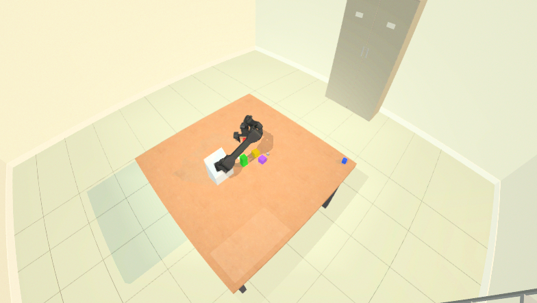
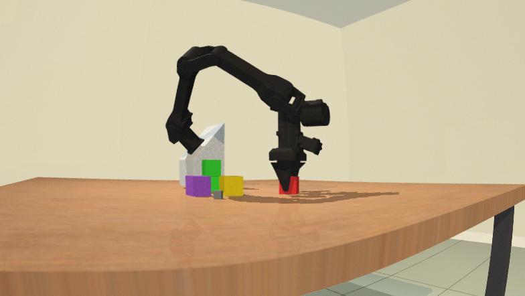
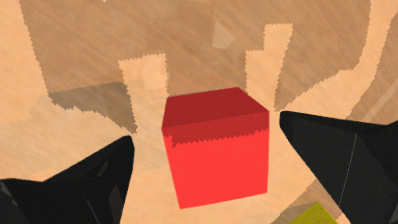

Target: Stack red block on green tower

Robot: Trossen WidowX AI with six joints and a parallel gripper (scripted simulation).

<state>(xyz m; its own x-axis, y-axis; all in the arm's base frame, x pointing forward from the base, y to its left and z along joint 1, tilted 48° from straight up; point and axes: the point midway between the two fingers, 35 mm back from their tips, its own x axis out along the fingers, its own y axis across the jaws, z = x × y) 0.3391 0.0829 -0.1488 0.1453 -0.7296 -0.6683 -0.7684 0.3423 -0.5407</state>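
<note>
The green block is 130 mm behind my gripper tip, 170 mm to the right of it and 50 mm above it. Also, from my gripper tip: red block (10 mm above); small grey cube (70 mm ahead, 210 mm to the right); yellow block (10 mm behind, 150 mm to the right, 10 mm above).
</note>
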